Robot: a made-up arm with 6 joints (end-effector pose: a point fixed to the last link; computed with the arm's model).
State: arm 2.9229 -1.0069 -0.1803 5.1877 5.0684 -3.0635
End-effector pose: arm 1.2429 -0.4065 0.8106 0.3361 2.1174 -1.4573
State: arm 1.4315 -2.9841 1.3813 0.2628 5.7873 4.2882
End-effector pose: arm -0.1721 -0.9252 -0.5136 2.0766 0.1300 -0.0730
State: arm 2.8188 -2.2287 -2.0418 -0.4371 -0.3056 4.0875
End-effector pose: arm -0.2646 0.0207 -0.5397 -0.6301 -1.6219 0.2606
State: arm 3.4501 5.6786 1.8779 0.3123 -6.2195 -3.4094
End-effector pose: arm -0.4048 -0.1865 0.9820 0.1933 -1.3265 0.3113
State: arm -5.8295 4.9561 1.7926 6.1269 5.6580 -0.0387
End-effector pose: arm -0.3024 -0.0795 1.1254 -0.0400 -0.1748 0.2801
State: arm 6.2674 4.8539 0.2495 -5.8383 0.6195 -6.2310
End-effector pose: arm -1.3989 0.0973 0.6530 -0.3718 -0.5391 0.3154
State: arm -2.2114 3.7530 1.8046 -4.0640 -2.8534 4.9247
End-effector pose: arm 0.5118 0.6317 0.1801 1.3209 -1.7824 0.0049
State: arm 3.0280 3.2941 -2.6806 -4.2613 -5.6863 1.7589
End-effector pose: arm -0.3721 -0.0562 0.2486 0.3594 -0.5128 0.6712
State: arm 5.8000 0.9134 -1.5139 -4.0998 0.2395 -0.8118
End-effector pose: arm 0.0582 0.0488 1.2920 -0.7233 -0.2966 0.7850
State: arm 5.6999 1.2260 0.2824 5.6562 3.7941 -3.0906
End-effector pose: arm 1.1331 -0.6462 0.5078 -1.0012 1.2029 2.4968
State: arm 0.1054 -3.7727 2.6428 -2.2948 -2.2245 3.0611
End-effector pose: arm -0.2433 0.0808 0.0160 -0.9745 0.9392 -0.0734
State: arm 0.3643 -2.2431 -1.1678 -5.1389 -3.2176 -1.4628
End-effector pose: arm -0.3346 -0.0643 -0.8561 0.3658 -0.1172 -2.2307
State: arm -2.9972 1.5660 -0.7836 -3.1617 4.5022 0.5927
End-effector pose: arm -1.2188 -0.2290 0.6683 -0.5870 -2.5166 0.2547
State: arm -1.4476 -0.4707 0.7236 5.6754 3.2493 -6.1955
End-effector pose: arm 0.0413 0.1421 1.4360 -2.4944 -1.3476 -0.2611
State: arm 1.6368 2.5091 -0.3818 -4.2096 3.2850 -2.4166
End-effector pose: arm -0.1047 0.9499 -0.6881 -0.0418 1.4838 -2.4147
